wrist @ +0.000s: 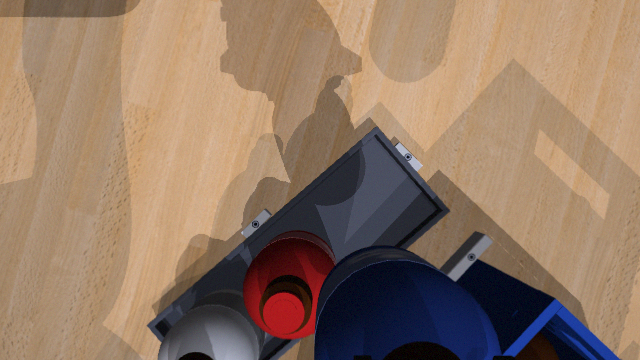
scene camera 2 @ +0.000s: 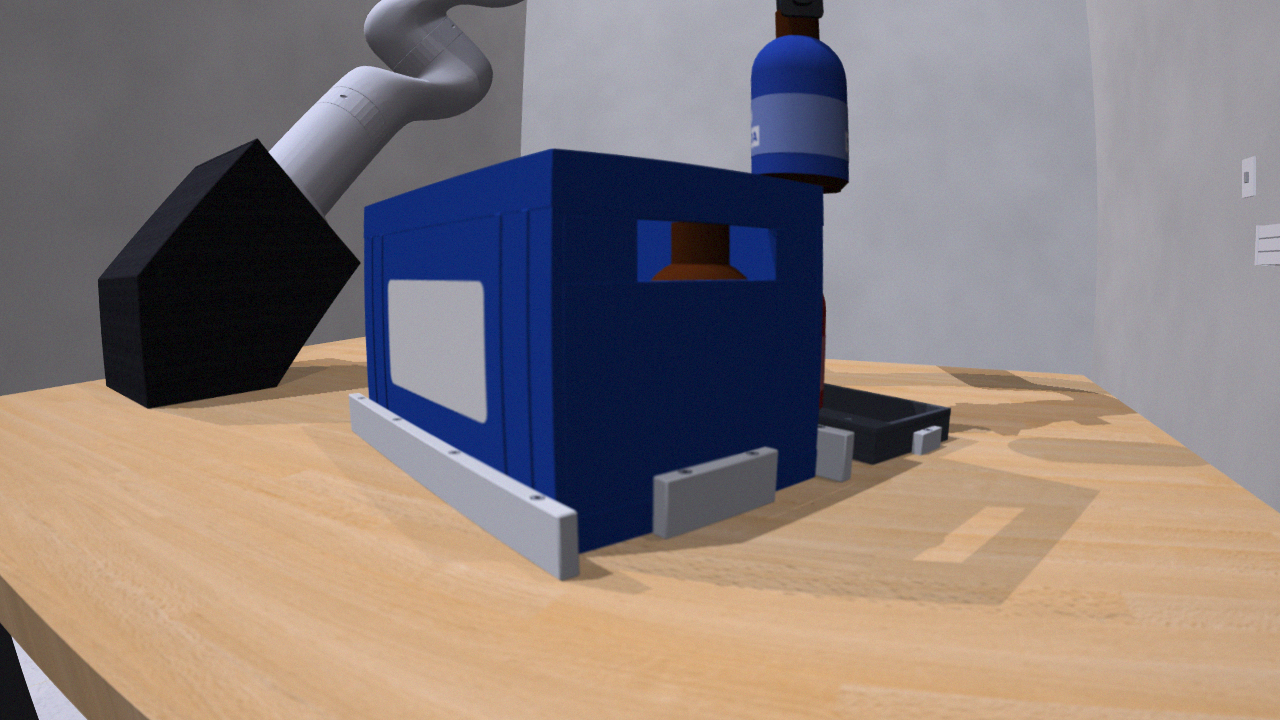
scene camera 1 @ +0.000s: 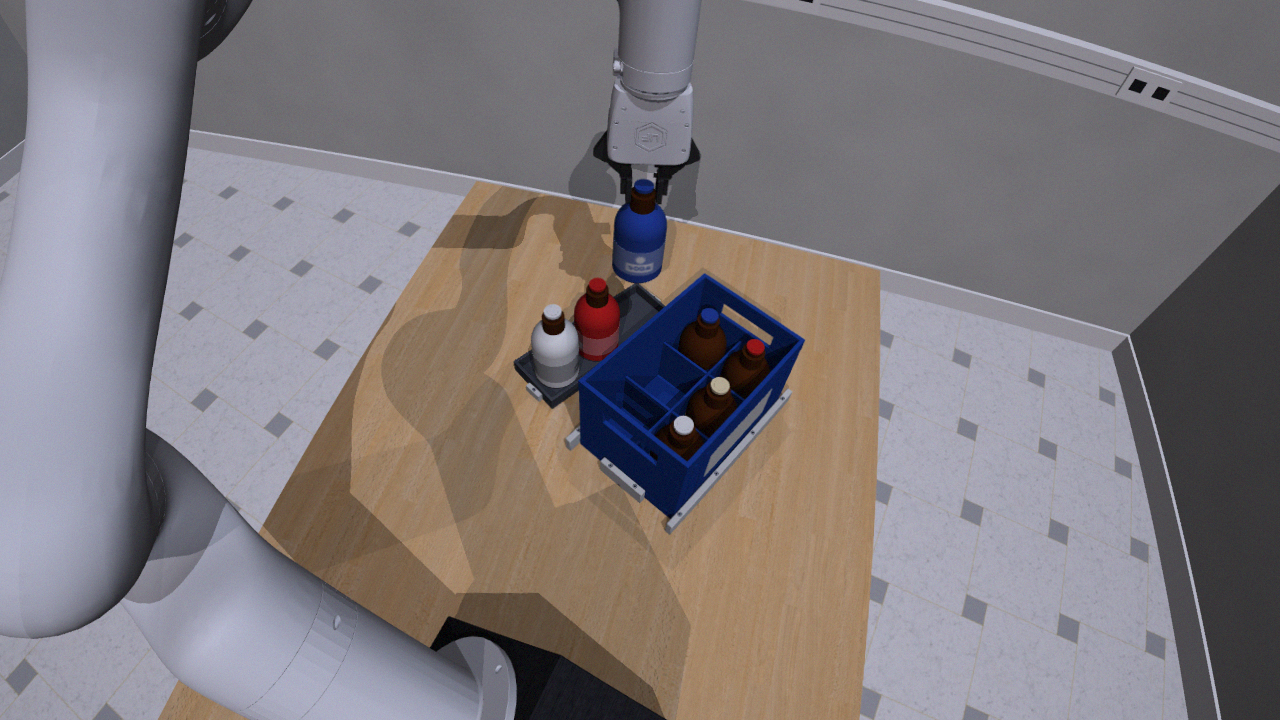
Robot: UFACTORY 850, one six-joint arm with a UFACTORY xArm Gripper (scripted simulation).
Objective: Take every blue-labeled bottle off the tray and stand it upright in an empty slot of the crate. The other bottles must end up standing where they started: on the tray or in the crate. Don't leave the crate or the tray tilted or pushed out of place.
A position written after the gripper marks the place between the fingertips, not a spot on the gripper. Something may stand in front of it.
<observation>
In view: the gripper (scene camera 1: 642, 197), a blue-labeled bottle (scene camera 2: 799, 111), a red-labeled bottle (scene camera 1: 597, 314), a white-labeled bottle (scene camera 1: 554, 340) and a blue crate (scene camera 2: 509, 312).
The blue-labeled bottle shows as well in the wrist view (wrist: 379, 295) and in scene camera 1 (scene camera 1: 640, 226). The red-labeled bottle is seen too in the wrist view (wrist: 281, 286). The blue crate shows as well in scene camera 1 (scene camera 1: 644, 384).
</observation>
